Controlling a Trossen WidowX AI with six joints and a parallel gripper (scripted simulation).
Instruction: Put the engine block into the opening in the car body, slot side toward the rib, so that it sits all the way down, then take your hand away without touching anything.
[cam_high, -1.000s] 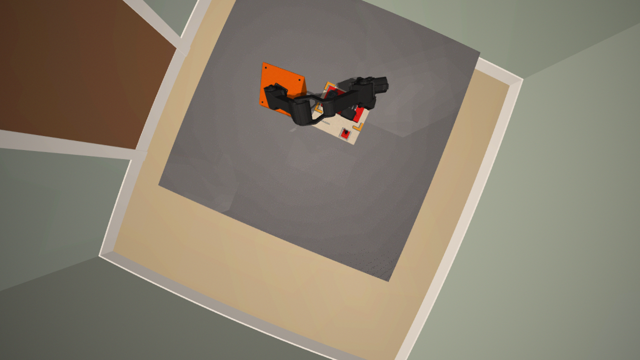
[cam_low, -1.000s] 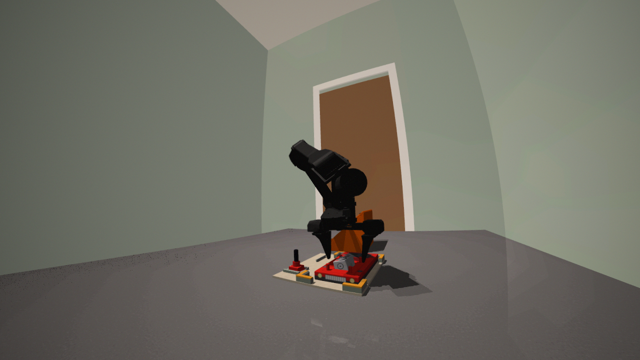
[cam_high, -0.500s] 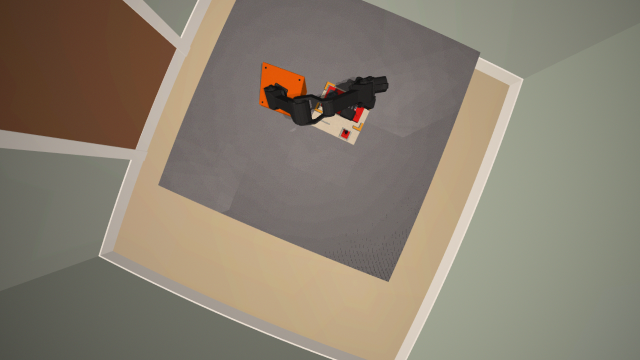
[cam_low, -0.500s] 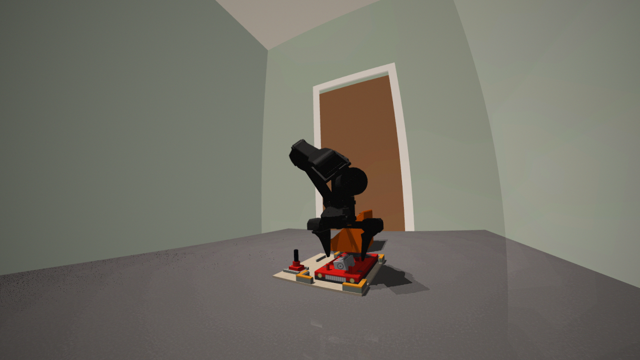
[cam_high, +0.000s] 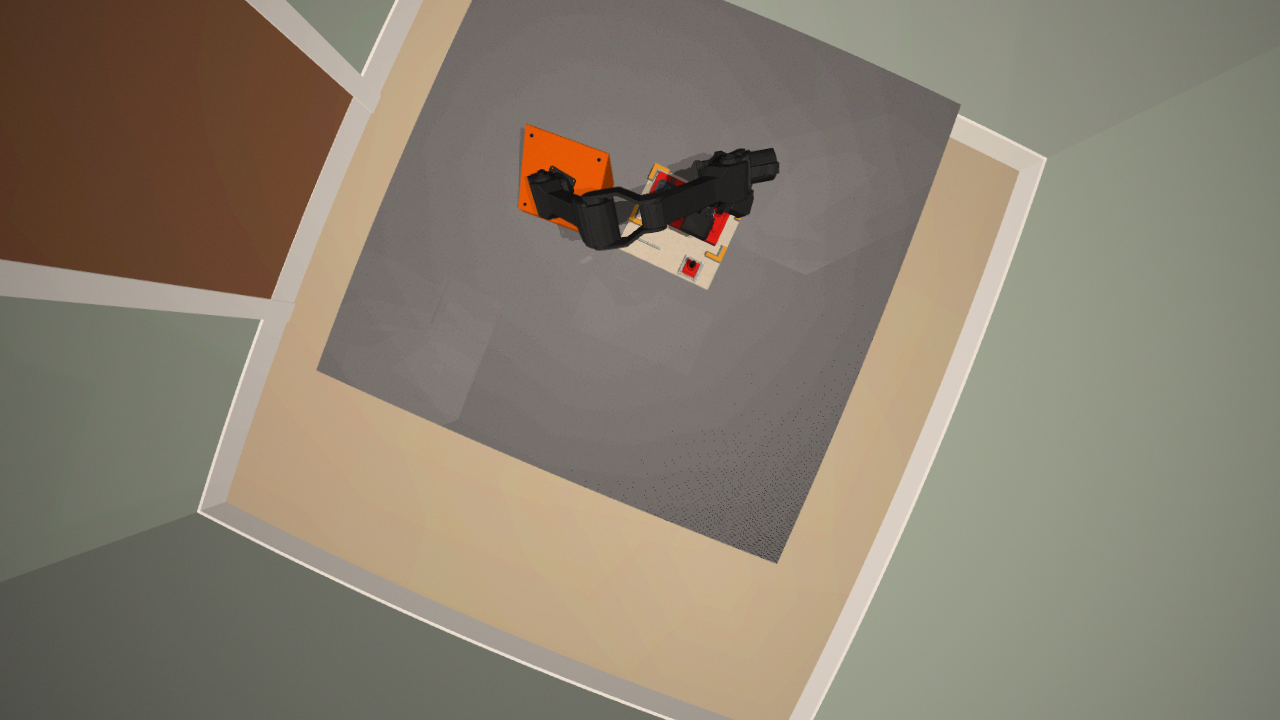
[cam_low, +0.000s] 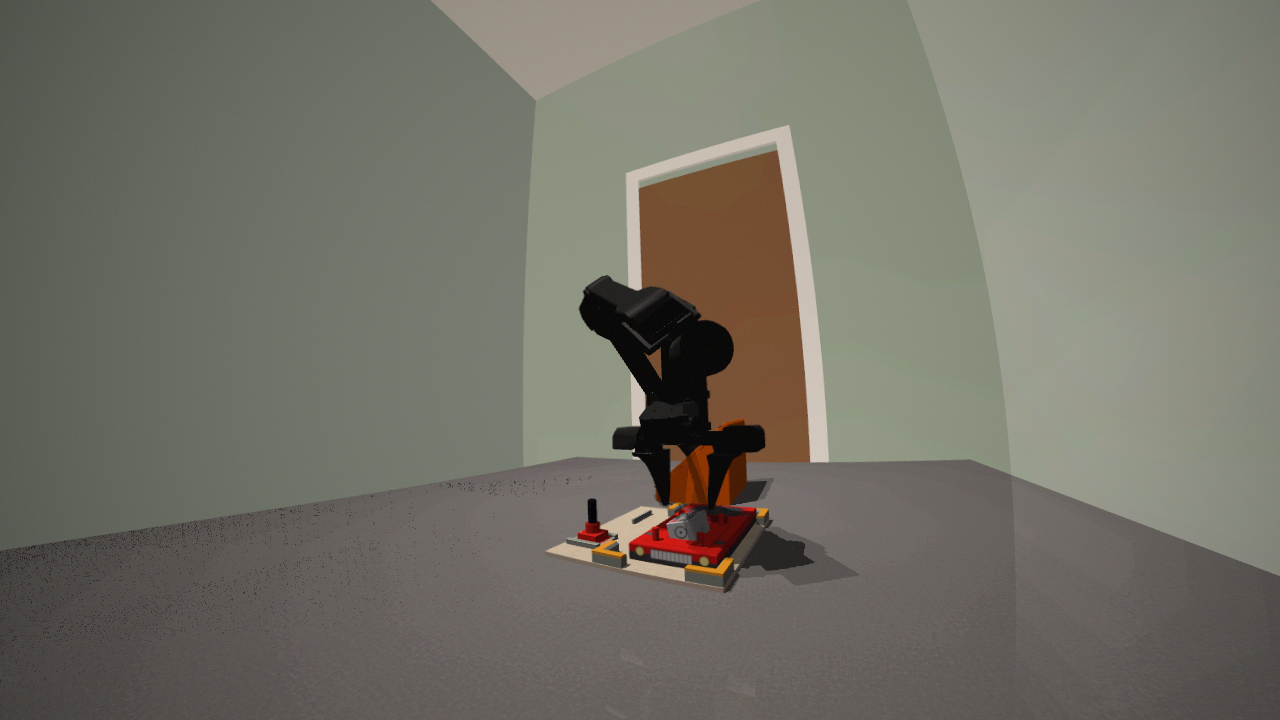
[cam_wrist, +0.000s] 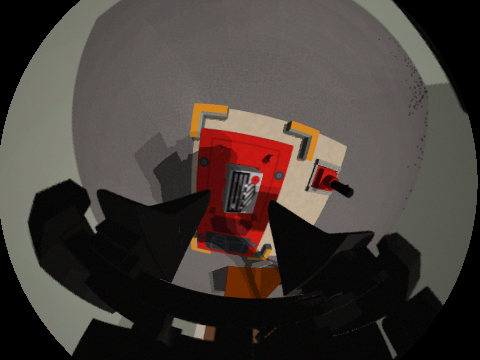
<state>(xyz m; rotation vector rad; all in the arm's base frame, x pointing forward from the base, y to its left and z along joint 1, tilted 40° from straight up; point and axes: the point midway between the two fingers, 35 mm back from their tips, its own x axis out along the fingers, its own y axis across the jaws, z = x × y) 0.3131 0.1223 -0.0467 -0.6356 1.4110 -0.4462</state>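
Right now the engine block is 30 mm below my gripper tip and 10 mm to the left of it.
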